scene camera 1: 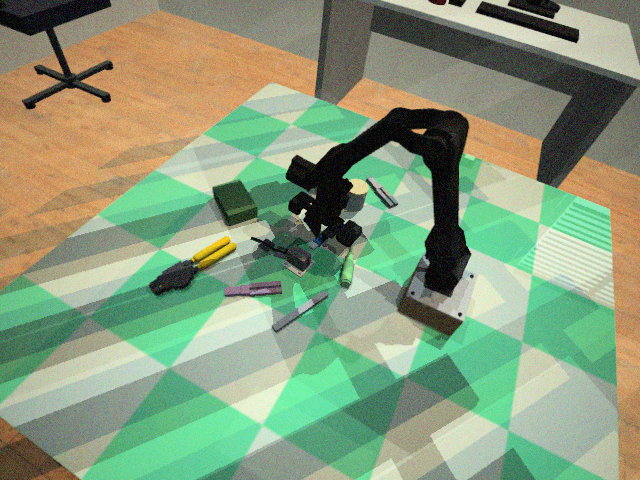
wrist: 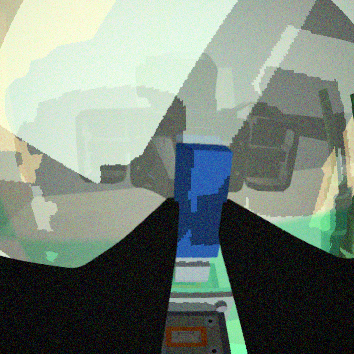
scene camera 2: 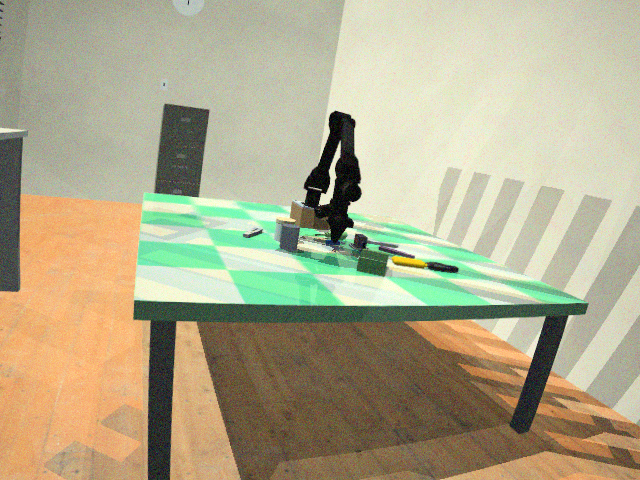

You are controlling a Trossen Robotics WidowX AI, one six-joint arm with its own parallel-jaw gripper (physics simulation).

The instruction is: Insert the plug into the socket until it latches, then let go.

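Places are measured from the arm's base along level axes (x ahead, y up, z right), in metres.
Pixels of known places: gripper, fingertip midpoint: (scene camera 1: 320, 239) (wrist: 197, 207) (scene camera 2: 333, 242); arm's base, origin of the base link: (scene camera 1: 440, 280) (scene camera 2: 311, 205).
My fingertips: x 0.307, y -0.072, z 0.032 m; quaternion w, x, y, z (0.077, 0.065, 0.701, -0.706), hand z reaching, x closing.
Observation:
Ahead of a thing's pixels: the offset from my fingertips to its middle. "pt": to the spot under its first point.
My gripper (scene camera 1: 317, 235) (scene camera 2: 336, 239) (wrist: 197, 207) is shut on the blue plug, low over the table. The plug {dx +0.001, dy +0.001, dz -0.007 m} (scene camera 1: 316, 241) (scene camera 2: 332, 242) (wrist: 204, 172) sits between the black fingers in the wrist view, its pale tip pointing down the frame. The socket {dx +0.022, dy +0.015, dz -0.092 m} (scene camera 1: 298, 256) (scene camera 2: 360, 240) (wrist: 218, 334) is a dark block on a light base plate, with an orange-rimmed opening at the bottom of the wrist view. The plug tip is apart from the socket, with green table surface and a pale plate edge showing between them. Finger edges hide part of the socket.
A green cylindrical tool {dx -0.093, dy +0.006, dz -0.029 m} (scene camera 1: 347, 268) lies close to the socket. A dark cable {pt dx +0.112, dy +0.000, dz -0.082 m} (scene camera 1: 267, 244) lies behind it. Around are a green box {dx +0.257, dy +0.012, dz -0.005 m} (scene camera 1: 235, 204) (scene camera 2: 372, 262), yellow-handled pliers {pt dx +0.204, dy +0.012, dz -0.177 m} (scene camera 1: 214, 252) (scene camera 2: 409, 261), a purple strip {dx +0.075, dy -0.002, dz -0.212 m} (scene camera 1: 253, 288), a grey bar {dx -0.047, dy -0.003, dz -0.209 m} (scene camera 1: 300, 311) and a pale-topped cylinder {dx -0.026, dy +0.028, dz +0.174 m} (scene camera 1: 355, 197).

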